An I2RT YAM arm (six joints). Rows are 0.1 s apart.
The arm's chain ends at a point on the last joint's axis. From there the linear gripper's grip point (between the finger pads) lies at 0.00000 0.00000 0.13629 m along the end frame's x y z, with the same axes.
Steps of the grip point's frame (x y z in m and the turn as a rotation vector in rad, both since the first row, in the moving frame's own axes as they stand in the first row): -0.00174, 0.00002, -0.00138, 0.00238, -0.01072, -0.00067; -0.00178, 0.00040, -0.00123, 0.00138, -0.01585, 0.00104; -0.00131, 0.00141, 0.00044, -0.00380, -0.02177, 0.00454; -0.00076, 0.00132, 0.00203, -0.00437, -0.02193, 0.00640; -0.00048, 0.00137, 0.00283, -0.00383, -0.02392, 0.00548; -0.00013, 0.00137, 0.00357, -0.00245, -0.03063, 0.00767; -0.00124, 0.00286, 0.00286, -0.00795, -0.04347, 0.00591; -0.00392, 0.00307, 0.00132, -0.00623, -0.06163, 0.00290
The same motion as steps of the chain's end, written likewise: -0.00028, 0.00034, -0.00137, 0.00238, -0.01072, -0.00067; 0.00038, 0.00059, -0.00121, 0.00138, -0.01585, 0.00104; 0.00166, 0.00090, 0.00047, -0.00380, -0.02177, 0.00454; 0.00223, 0.00073, 0.00206, -0.00437, -0.02193, 0.00640; 0.00278, 0.00086, 0.00287, -0.00383, -0.02392, 0.00548; 0.00405, 0.00105, 0.00363, -0.00245, -0.03063, 0.00767; 0.00469, 0.00179, 0.00299, -0.00795, -0.04347, 0.00591; 0.00448, 0.00223, 0.00158, -0.00623, -0.06163, 0.00290
